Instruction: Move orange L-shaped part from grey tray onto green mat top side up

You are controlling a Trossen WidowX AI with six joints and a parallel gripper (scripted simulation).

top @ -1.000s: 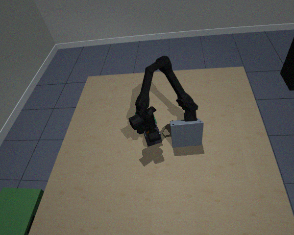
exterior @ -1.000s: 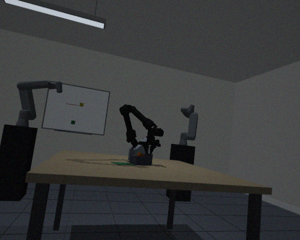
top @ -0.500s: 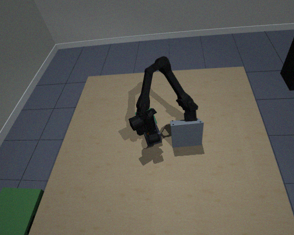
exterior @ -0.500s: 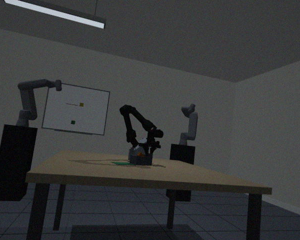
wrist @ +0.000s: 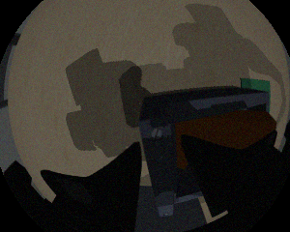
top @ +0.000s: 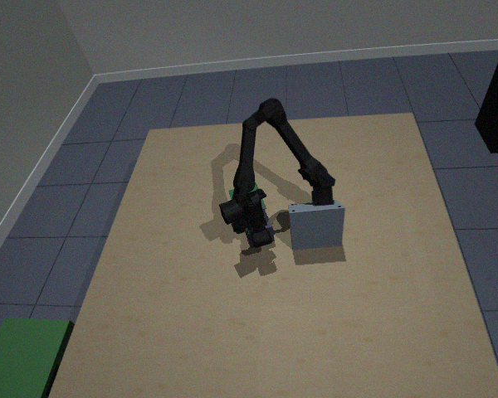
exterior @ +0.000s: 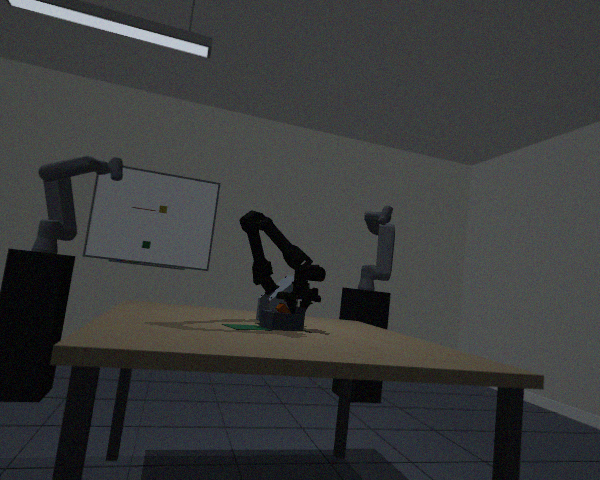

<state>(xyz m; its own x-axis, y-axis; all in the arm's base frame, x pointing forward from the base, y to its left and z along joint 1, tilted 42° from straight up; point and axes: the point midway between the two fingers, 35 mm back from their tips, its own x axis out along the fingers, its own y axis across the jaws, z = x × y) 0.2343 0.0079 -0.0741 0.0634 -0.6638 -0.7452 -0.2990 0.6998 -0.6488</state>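
Right now the orange L-shaped part is 4 cm to the right of my gripper tip. The rest, counted from my gripper tip: green mat: 21 cm to the right, 6 cm below, 6 cm ahead.
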